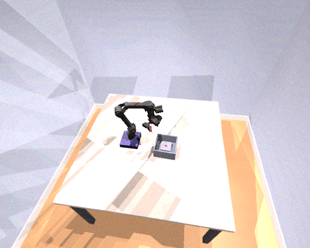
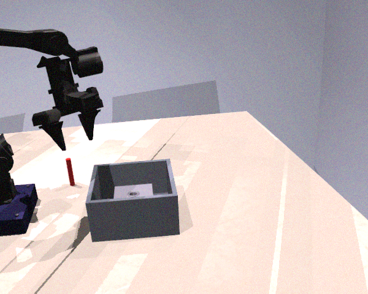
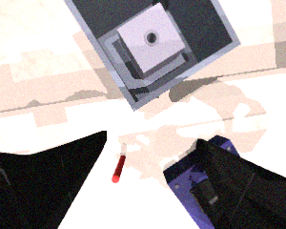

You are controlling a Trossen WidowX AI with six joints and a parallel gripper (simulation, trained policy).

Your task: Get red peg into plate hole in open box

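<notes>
Now: the red peg 110 mm below my gripper tip, 100 mm to the left of it and 50 mm behind it. From my gripper tip the other things lie so: dark grey box 130 mm below, 130 mm ahead, 90 mm to the right; pale plate 130 mm ahead, 110 mm below, 90 mm to the right.
</notes>
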